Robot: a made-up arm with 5 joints. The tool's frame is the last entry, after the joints.
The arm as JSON. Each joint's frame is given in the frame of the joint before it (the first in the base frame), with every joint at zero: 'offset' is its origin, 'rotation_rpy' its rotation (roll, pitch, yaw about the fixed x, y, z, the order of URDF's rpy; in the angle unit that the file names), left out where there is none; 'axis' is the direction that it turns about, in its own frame. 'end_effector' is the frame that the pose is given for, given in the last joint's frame.
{
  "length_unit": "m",
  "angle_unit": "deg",
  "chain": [
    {
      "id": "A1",
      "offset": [
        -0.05,
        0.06,
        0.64
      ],
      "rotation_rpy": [
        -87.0,
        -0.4,
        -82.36
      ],
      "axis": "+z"
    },
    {
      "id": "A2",
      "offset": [
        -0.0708,
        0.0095,
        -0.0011
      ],
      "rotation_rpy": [
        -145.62,
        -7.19,
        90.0
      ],
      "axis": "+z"
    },
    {
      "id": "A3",
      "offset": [
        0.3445,
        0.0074,
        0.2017
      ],
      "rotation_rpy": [
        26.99,
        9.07,
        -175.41
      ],
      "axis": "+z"
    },
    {
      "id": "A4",
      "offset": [
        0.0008,
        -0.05,
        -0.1
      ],
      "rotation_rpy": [
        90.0,
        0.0,
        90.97
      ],
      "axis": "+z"
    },
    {
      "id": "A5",
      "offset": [
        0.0,
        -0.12,
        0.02
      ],
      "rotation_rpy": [
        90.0,
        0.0,
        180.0
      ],
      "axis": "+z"
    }
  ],
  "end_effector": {
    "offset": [
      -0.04,
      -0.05,
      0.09
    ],
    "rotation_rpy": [
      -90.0,
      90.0,
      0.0
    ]
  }
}
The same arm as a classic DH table. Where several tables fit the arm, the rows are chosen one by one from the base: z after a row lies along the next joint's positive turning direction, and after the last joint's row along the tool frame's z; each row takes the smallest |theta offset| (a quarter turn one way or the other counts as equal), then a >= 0, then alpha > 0; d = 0 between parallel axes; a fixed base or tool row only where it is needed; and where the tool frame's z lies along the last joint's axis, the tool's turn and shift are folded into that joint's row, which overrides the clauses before.
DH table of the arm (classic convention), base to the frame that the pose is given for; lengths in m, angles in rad. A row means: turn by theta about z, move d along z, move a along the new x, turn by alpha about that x. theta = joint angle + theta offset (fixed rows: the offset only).
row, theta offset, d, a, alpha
base (fixed), -1.4371, 0.6422, -0.0661, -1.5185
A1, 1.3829, 0.0591, -0.0034, -2.5302
A2, 0.1605, 0.5502, 0.3226, -0.495
A3, 1.2495, -0.3548, 0.05, -1.5708
A4, 0, 0.02, 0, 1.5708
A5, 0, -0.03, -0.04, -1.5708
tool (fixed), 1.5708, -0.05, 0, 0

